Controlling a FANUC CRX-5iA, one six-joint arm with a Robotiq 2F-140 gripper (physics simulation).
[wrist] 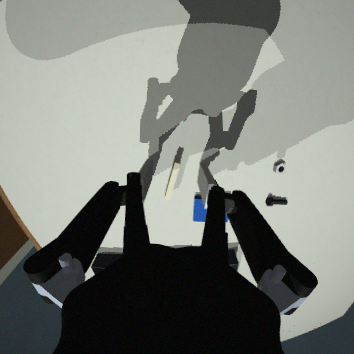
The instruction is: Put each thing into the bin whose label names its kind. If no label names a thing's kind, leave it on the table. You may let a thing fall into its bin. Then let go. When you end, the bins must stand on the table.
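Places are measured from the arm's base along level axes (x back, y right, z up), in millimetres.
Pixels of known places: gripper, fingertip midpoint: (175, 170).
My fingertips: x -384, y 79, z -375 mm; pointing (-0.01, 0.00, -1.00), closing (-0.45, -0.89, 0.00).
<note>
Behind a point stands the place of what it marks.
A thin cream stick (173, 179) {x -387, y 82, z -355 mm} with a dark upper end lies on the table, seen between the fingers. My gripper (175, 170) {x -384, y 79, z -375 mm} is partly open and empty above it, its fingers on either side in the view. A blue block (199, 210) {x -451, y 69, z -369 mm} lies to the right, partly hidden behind the right finger. A small metal nut (279, 167) {x -432, y -58, z -372 mm} and a dark bolt (276, 200) {x -485, y -47, z -372 mm} lie further right. The black bins (104, 261) {x -491, y 256, z -361 mm} show at the lower left and lower right of the gripper's base, which hides most of them; their labels and contents cannot be seen.
The pale round table top (75, 125) {x -278, y 178, z -380 mm} fills most of the view, with the arm's shadows across its upper part. Its edge shows at the left, by a brown wooden surface (11, 235), and at the lower right. The dark blue-grey floor (25, 310) lies beyond.
</note>
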